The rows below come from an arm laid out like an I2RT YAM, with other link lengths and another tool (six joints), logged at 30 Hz.
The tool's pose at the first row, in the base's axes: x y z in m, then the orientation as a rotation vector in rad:
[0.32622 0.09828 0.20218 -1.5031 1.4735 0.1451]
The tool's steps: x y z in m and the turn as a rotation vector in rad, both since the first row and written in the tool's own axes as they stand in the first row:
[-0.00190 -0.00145 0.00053 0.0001 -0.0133 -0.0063]
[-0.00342 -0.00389 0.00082 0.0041 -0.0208 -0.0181]
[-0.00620 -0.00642 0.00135 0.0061 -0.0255 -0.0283]
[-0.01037 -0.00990 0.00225 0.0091 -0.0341 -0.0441]
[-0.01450 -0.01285 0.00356 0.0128 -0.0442 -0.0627]
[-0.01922 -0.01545 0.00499 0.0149 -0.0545 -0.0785]
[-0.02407 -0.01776 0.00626 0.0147 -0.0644 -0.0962]
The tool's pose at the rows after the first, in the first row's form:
[0.32719 0.09964 0.20397 -1.5039 1.4581 0.1510]
[0.32894 0.10034 0.20616 -1.5070 1.4425 0.1464]
[0.33056 0.10206 0.20913 -1.5113 1.4306 0.1422]
[0.33280 0.10479 0.21336 -1.5176 1.4112 0.1367]
[0.33483 0.10789 0.21707 -1.5247 1.3883 0.1302]
[0.33649 0.11156 0.22092 -1.5310 1.3676 0.1267]
[0.33780 0.11527 0.22479 -1.5403 1.3459 0.1235]

